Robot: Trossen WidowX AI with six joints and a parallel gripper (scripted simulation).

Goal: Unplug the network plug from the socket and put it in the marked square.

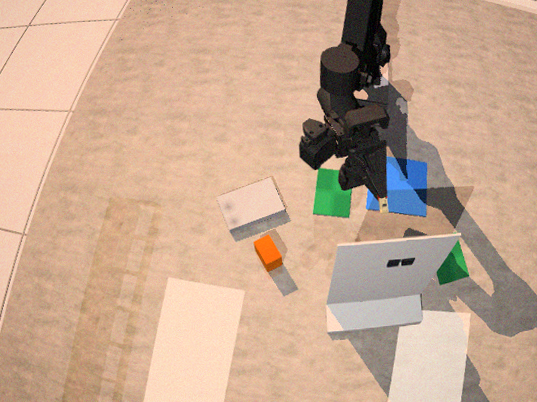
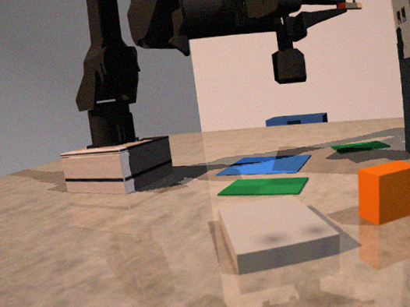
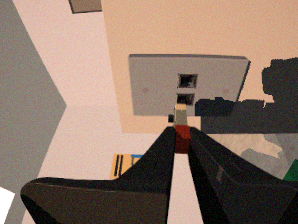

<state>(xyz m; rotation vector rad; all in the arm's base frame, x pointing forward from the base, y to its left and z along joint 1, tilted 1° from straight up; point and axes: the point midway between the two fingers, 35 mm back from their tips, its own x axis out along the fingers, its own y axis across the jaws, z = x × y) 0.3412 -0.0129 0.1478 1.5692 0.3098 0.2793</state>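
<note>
The blue square lies 21 cm below my gripper tip, 14 cm behind it and 6 cm to the left of it. From my gripper tip the other things lie so: orange block 19 cm below, 17 cm to the right, 1 cm ahead; then grey panel 9 cm below, 9 cm ahead, 2 cm to the left; then network plug 1 cm ahead.
</note>
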